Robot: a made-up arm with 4 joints.
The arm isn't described. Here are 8 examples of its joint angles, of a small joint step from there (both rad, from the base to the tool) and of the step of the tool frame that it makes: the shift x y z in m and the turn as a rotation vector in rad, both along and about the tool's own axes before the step.
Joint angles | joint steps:
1: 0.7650 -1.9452 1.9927 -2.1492 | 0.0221 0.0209 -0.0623 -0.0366
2: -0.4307 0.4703 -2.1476 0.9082 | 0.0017 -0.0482 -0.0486 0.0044
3: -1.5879 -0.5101 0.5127 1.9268 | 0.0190 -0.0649 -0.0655 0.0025
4: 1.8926 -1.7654 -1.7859 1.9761 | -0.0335 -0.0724 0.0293 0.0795
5: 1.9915 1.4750 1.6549 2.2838 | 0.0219 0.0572 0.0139 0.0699
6: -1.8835 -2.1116 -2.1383 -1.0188 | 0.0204 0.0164 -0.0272 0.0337
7: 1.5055 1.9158 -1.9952 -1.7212 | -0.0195 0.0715 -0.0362 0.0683
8: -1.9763 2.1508 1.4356 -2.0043 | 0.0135 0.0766 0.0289 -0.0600
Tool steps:
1: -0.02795 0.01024 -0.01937 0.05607 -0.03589 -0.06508
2: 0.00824 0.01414 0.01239 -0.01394 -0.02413 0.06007
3: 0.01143 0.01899 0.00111 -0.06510 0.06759 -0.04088
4: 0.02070 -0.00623 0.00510 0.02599 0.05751 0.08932
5: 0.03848 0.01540 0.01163 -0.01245 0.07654 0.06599
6: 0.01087 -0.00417 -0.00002 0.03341 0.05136 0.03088
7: 0.02940 -0.03273 0.00091 0.06180 0.09233 0.06099
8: -0.03589 0.04425 0.00250 -0.06927 -0.07696 -0.04936
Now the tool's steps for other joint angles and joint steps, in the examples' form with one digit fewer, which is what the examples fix.
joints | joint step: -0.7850 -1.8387 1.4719 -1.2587 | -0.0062 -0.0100 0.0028 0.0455
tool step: 0.0126 -0.0010 0.0098 -0.0115 0.0481 0.0064
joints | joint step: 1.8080 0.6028 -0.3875 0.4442 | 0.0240 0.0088 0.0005 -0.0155
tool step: -0.0036 -0.0015 -0.0009 0.0195 -0.0311 -0.0066
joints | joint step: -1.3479 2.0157 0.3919 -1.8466 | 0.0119 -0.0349 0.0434 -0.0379
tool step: 0.0075 -0.0039 0.0182 -0.0465 -0.0079 0.0335
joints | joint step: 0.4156 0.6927 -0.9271 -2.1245 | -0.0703 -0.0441 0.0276 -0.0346
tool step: 0.0090 0.0073 0.0319 0.0129 0.0359 -0.0097
